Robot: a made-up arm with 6 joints.
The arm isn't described. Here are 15 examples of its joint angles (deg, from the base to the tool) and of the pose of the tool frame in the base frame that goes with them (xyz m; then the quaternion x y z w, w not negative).
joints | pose
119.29 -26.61 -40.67 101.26 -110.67 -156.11 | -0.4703 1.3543 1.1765 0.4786 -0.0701 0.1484 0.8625
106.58 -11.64 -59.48 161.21 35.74 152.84 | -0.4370 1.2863 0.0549 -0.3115 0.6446 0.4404 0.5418
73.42 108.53 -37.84 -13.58 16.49 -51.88 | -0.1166 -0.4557 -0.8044 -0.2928 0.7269 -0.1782 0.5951
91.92 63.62 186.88 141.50 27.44 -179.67 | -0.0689 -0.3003 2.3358 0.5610 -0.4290 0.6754 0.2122
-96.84 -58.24 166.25 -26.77 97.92 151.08 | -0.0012 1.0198 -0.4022 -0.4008 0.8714 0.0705 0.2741
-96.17 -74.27 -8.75 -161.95 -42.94 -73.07 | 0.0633 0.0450 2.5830 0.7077 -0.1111 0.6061 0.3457
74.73 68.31 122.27 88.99 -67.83 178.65 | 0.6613 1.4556 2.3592 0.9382 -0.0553 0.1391 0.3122
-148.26 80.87 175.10 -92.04 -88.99 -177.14 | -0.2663 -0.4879 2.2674 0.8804 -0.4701 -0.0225 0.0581
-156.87 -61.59 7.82 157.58 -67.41 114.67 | 0.1507 0.1697 2.6604 -0.6786 -0.5047 -0.0956 0.5250
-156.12 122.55 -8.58 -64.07 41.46 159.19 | 0.0409 0.1972 -1.2013 0.4939 0.7025 -0.0374 0.5111
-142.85 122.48 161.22 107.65 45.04 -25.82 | -1.4716 -1.3476 1.5508 -0.5737 0.5324 -0.5349 0.3182
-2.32 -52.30 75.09 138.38 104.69 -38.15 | -1.1836 0.2248 2.1698 -0.9243 -0.3432 -0.0726 0.1507
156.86 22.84 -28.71 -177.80 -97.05 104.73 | -1.6789 0.7061 0.4055 -0.4010 -0.4884 -0.7687 0.0986
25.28 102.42 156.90 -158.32 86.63 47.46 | 1.6240 0.6548 1.7796 0.8300 0.1319 -0.2169 0.4966
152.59 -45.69 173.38 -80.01 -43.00 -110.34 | 1.1714 -0.8155 -0.1565 0.0139 0.2225 -0.5656 0.7939
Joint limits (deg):
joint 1: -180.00..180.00
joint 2: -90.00..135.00
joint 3: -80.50..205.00
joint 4: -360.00..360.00
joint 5: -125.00..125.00
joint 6: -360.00..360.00
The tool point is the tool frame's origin. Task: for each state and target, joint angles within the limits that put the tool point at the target. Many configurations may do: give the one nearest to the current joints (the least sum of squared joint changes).
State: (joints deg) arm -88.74 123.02 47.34 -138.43 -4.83 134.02
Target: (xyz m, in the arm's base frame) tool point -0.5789 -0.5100 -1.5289
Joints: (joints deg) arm -136.09 127.35 31.41 -136.65 10.39 134.02
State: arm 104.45 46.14 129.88 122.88 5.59 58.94
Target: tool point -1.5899 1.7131 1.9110
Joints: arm 132.76 64.95 89.66 122.69 1.05 58.94
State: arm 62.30 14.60 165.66 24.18 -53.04 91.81
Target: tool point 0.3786 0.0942 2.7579
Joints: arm 35.66 42.97 141.30 37.13 -60.28 91.81
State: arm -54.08 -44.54 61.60 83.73 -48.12 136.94
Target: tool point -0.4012 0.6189 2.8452
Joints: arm -68.72 -35.87 65.62 85.50 -32.97 136.94
